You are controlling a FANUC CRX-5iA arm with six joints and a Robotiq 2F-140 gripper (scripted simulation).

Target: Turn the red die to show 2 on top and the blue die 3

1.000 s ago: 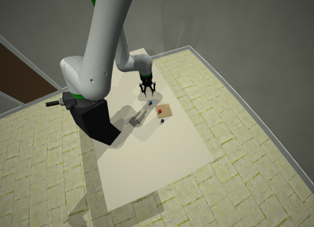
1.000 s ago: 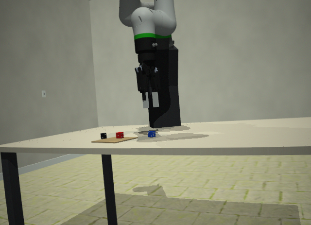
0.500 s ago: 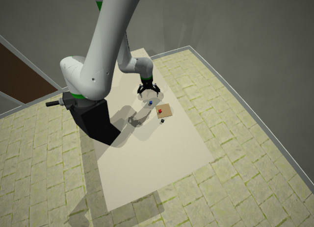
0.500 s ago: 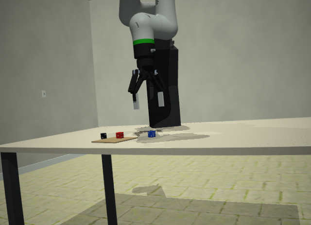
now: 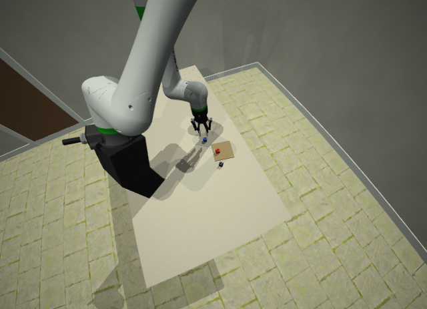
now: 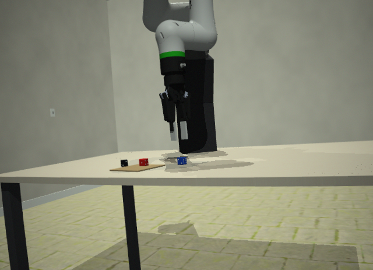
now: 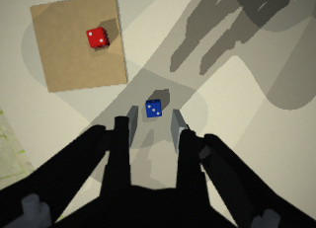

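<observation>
My gripper is now 1 cm to the right of the blue die and 11 cm above it. The rest, counted from my hand: red die 4 cm ahead, 13 cm to the right, 10 cm below; then black die 1 cm ahead, 23 cm to the right, 11 cm below; then brown mat 8 cm ahead, 14 cm to the right, 12 cm below.
</observation>
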